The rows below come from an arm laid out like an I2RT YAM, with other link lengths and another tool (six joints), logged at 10 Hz.
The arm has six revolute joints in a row. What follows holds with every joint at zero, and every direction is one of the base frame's. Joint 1 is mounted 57.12 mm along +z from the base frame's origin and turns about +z. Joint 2 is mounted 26.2 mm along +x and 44.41 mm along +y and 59.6 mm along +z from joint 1 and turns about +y. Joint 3 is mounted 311.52 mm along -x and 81.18 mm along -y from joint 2 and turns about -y. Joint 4 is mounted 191.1 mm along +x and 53.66 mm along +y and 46.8 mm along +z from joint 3 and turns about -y. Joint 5 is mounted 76.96 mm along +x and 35.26 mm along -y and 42.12 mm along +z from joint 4 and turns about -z. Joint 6 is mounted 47.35 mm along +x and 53.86 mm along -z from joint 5 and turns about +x. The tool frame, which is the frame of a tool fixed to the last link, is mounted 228 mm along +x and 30 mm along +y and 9 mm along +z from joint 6; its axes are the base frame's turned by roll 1.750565, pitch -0.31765 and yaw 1.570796 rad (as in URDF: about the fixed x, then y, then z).
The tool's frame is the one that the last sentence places.
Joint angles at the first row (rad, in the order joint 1, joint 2, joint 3, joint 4, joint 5, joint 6):
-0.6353 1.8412 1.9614 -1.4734 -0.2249 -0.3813
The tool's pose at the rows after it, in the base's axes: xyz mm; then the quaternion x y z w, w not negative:
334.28, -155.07, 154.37, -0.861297, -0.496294, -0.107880, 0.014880
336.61, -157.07, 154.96, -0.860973, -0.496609, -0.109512, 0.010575
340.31, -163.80, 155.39, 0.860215, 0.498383, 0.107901, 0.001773
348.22, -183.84, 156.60, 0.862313, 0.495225, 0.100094, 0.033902
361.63, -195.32, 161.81, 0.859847, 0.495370, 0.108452, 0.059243
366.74, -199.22, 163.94, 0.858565, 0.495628, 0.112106, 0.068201
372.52, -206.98, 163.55, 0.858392, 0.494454, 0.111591, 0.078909
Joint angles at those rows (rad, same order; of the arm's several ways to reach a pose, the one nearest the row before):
-0.6350 1.8412 1.9614 -1.4471 -0.2249 -0.3813
-0.6353 1.8412 1.9613 -1.4379 -0.2245 -0.3817
-0.6354 1.8412 1.9614 -1.4174 -0.2123 -0.3863
-0.6365 1.8412 1.9614 -1.3655 -0.1707 -0.3851
-0.6361 1.8412 1.9614 -1.3121 -0.1654 -0.3847
-0.6361 1.8416 1.9614 -1.2922 -0.1650 -0.3851
-0.6365 1.8492 1.9614 -1.2655 -0.1551 -0.3851

